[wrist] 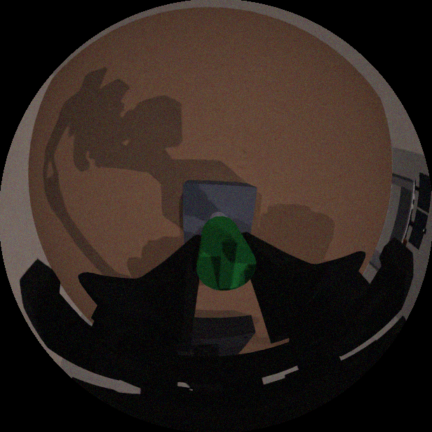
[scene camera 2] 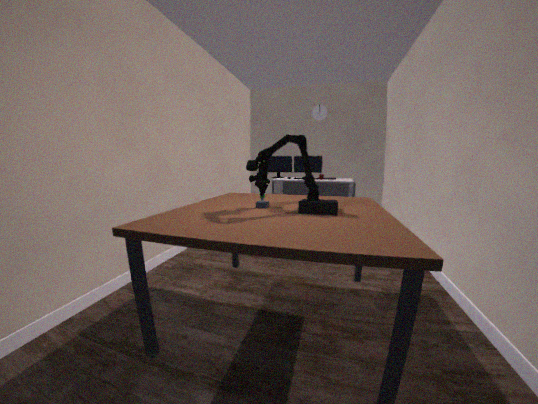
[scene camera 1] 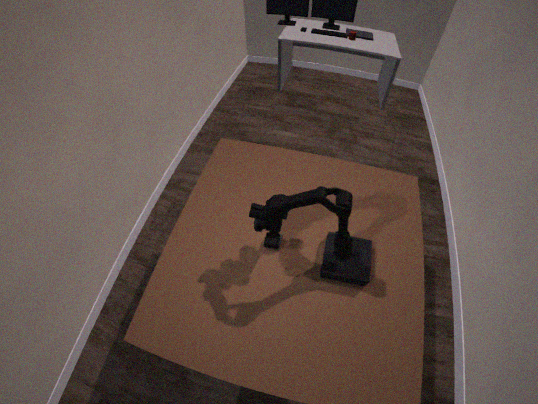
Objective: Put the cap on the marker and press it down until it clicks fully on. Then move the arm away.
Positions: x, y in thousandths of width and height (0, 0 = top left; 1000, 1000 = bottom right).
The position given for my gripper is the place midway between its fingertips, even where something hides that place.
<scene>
I see my gripper (wrist: 510, 554), a green cap (wrist: 522, 608) and a blue-grey block (wrist: 464, 459).
Scene camera 1 does not show the green cap, which is hidden by my gripper.
</scene>
